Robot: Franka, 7 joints.
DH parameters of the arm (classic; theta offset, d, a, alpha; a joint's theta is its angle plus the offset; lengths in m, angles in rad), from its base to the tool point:
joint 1: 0 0.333 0 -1.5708
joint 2: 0 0 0 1.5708
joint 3: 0 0.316 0.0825 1.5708
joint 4: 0 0 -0.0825 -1.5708
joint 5: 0 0.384 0 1.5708
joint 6: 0 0 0.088 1.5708
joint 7: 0 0.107 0 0
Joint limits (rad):
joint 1: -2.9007..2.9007
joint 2: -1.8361..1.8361
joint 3: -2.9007..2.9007
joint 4: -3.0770..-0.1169
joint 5: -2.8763..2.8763
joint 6: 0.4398..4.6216
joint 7: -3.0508..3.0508
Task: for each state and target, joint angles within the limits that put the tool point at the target. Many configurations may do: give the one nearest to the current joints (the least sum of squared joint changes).
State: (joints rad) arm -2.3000 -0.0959 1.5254 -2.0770 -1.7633 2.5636 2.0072
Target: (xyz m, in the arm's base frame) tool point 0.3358 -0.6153 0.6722
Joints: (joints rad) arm -1.9275 0.5959 1.2317 -1.2944 -1.7712 2.4325 2.0072
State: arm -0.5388 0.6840 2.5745 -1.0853 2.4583 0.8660 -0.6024
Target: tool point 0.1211 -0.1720 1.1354
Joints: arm -0.9556 0.5778 2.9007 -0.6937 2.5130 1.5716 -0.6024
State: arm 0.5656 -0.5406 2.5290 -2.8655 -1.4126 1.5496 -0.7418
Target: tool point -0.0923 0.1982 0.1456
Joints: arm 0.4164 -0.6709 2.4863 -2.9721 -1.4079 1.6295 -0.7418
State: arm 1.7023 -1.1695 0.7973 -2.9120 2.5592 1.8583 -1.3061
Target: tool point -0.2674 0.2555 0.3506
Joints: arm 1.4212 -0.7897 0.9663 -2.8954 2.5531 1.9308 -1.3061
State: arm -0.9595 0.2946 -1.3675 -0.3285 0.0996 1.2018 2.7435
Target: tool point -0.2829 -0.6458 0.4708
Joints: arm -1.4161 1.0106 -1.1338 -0.8158 0.1538 1.2221 2.7435
